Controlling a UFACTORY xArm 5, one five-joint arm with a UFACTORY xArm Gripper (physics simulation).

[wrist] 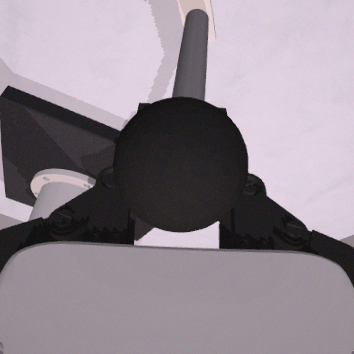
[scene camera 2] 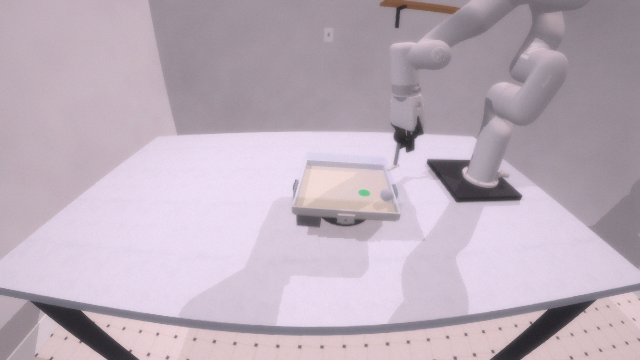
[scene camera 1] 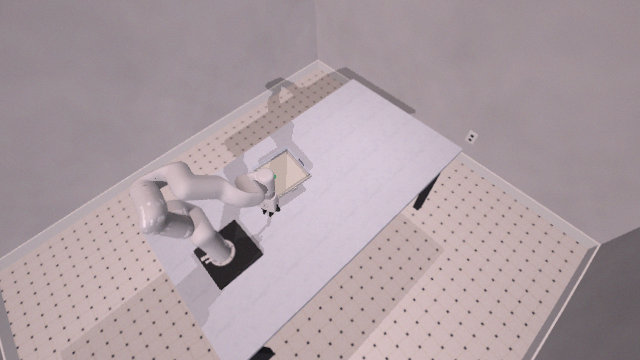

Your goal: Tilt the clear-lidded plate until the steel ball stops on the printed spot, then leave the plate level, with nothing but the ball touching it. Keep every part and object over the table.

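The clear-lidded plate (scene camera 1: 298,170) (scene camera 2: 320,214) has a beige floor, stands on a dark round base and looks slightly lower on its robot side. The grey steel ball (scene camera 2: 386,195) lies near that side's wall, apart from the green spot (scene camera 1: 274,176) (scene camera 2: 364,193). My gripper (scene camera 1: 271,214) (scene camera 2: 410,148) (wrist: 179,128) is partly open beyond the plate's back right corner, above the table. A black round knob (scene camera 2: 399,136) (wrist: 181,165) on a grey rod (scene camera 2: 396,156) (wrist: 191,57) is at the fingers and hides their tips in the wrist view; contact with it is unclear.
The rod's lower end meets a pale piece (scene camera 2: 393,167) near the plate's corner. Small dark tabs (scene camera 1: 301,162) (scene camera 2: 295,188) stick out from the plate's sides. The robot's black base board (scene camera 1: 229,255) (scene camera 2: 462,192) (wrist: 45,145) lies on the white table (scene camera 1: 350,200) (scene camera 2: 175,240).
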